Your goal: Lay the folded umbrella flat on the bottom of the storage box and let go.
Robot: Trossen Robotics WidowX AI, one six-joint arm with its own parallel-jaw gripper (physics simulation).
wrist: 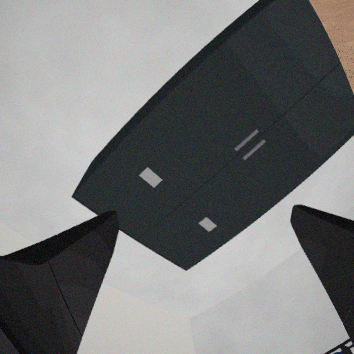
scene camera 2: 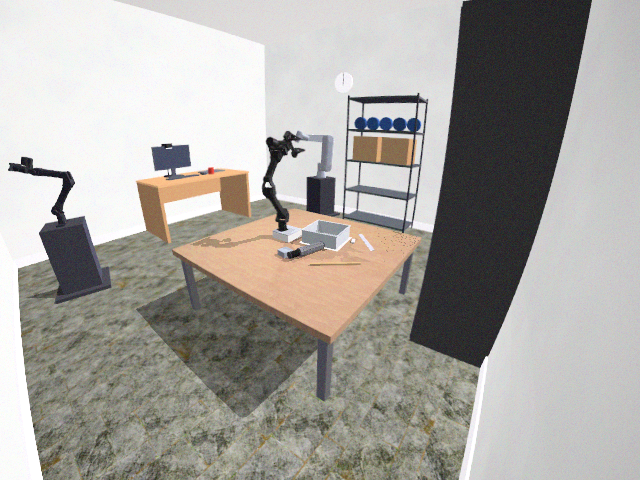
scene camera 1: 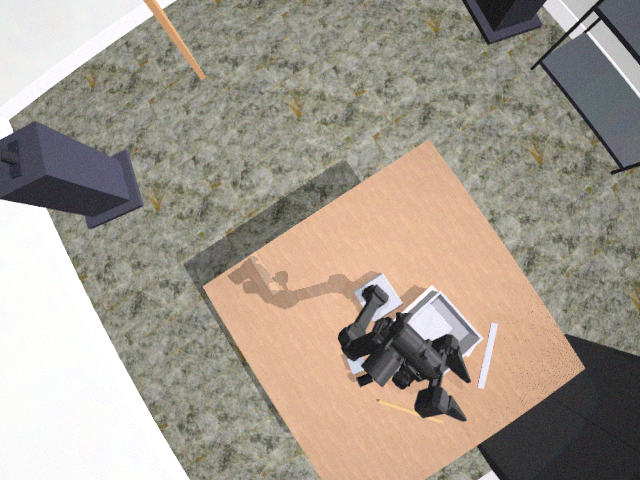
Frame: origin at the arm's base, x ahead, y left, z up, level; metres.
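Seen in the pictures: gripper, fingertip midpoint: (wrist: 206, 217) (scene camera 2: 303, 144) (scene camera 1: 467, 400); arm's base, link origin: (scene camera 2: 282, 229) (scene camera 1: 371, 294).
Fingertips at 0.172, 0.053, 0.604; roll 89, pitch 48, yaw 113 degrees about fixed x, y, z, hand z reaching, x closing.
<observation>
Pixels of each thing's top centre, then the offset from my fingertips to it, as dx, dy, dz. Level surfaces: height alone.
- folded umbrella, top centre: (scene camera 2: 306, 245) +0.170, -0.108, -0.601
- table, surface height: dz -0.660
- open-topped grey storage box, top centre: (scene camera 1: 439, 335) (scene camera 2: 326, 227) +0.083, +0.147, -0.564
- small pale grey block, top centre: (scene camera 1: 357, 364) (scene camera 2: 285, 249) +0.093, -0.220, -0.625
- thin wooden stick, top centre: (scene camera 1: 410, 412) (scene camera 2: 335, 262) +0.389, -0.075, -0.649
- white strip, top centre: (scene camera 1: 487, 355) (scene camera 2: 365, 241) +0.290, +0.345, -0.658
- small white piece, top centre: (scene camera 2: 353, 240) +0.229, +0.274, -0.649
The folded umbrella (scene camera 2: 312, 249), dark grey with a black handle, lies on the table (scene camera 2: 248, 268) in front of the storage box. In scene camera 1 the arm covers most of it; its black handle end (scene camera 1: 364, 380) shows. The open-topped grey storage box (scene camera 1: 463, 326) (scene camera 2: 321, 238) stands beside the arm's base, its pale bottom partly visible. My gripper (scene camera 1: 467, 400) (scene camera 2: 301, 144) (wrist: 206, 217) is open and empty, raised high above the table and pointing away from it. Neither the umbrella nor the box shows in the wrist view.
A small pale grey block (scene camera 1: 355, 365) (scene camera 2: 283, 252) lies by the umbrella's handle. A thin wooden stick (scene camera 1: 401, 408) (scene camera 2: 334, 264) lies in front. A white strip (scene camera 1: 487, 356) (scene camera 2: 366, 242) and a small white piece (scene camera 2: 353, 240) lie beside the box. A tall dark cabinet (scene camera 2: 496, 155) (wrist: 195, 145) stands beyond the table.
</observation>
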